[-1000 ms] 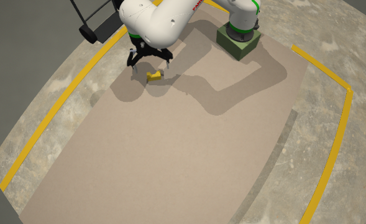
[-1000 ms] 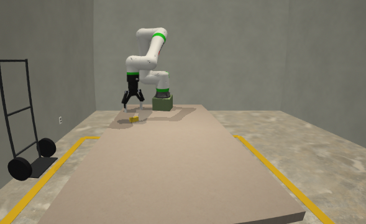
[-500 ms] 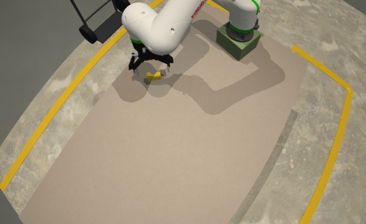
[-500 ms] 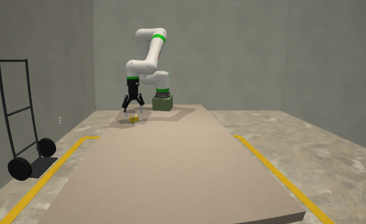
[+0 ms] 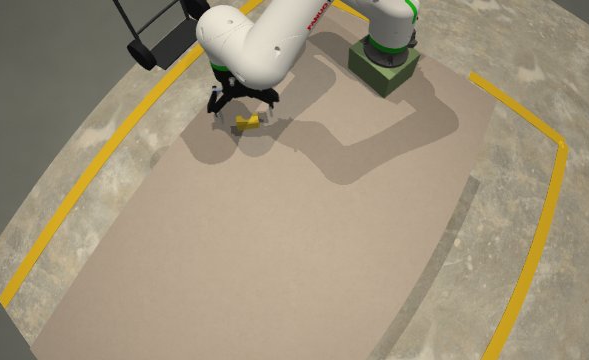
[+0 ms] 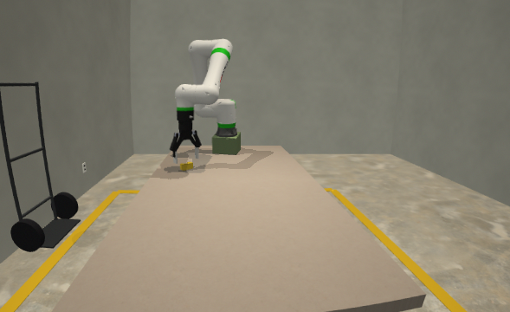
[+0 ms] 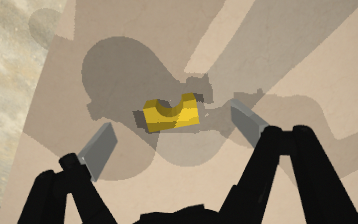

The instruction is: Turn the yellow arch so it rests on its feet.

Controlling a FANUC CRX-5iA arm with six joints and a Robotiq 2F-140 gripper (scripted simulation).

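Right now my hand is 40 mm above the yellow arch.
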